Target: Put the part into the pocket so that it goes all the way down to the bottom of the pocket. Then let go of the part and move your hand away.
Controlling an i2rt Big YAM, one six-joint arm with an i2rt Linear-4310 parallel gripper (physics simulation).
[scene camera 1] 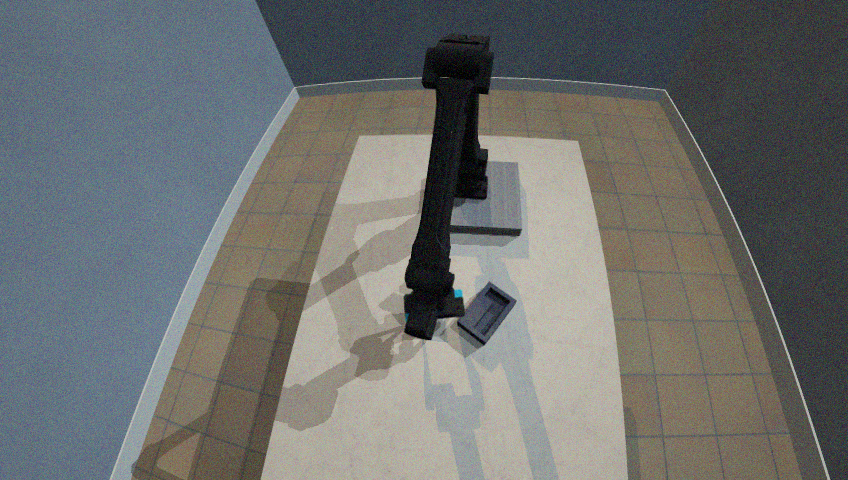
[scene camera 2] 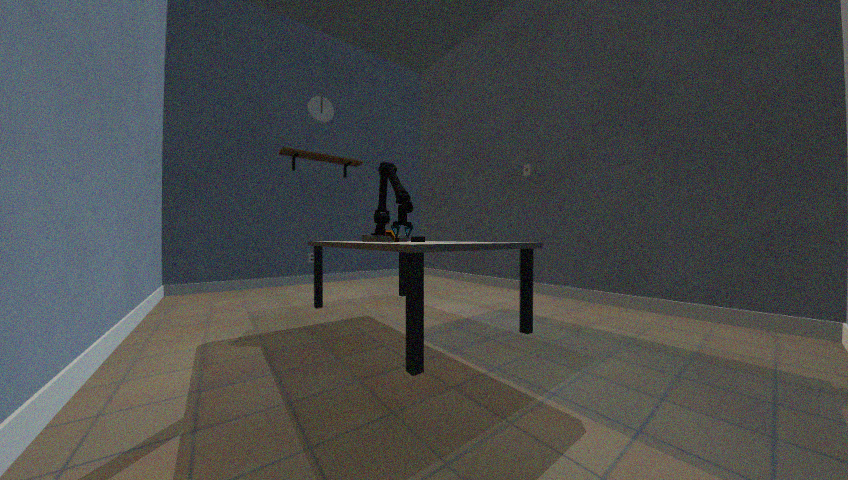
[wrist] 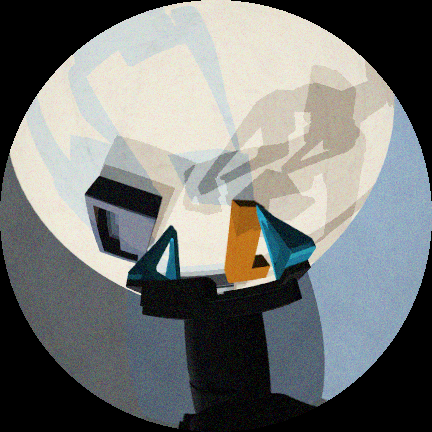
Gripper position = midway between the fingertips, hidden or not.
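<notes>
My gripper [scene camera 1: 435, 313] [wrist: 213, 218]: open, touching an orange L-shaped block [wrist: 241, 263]. Scene camera 1 does not show the orange L-shaped block, hidden by my arm. Also visible: a dark grey pocket block [wrist: 122, 217].
</notes>
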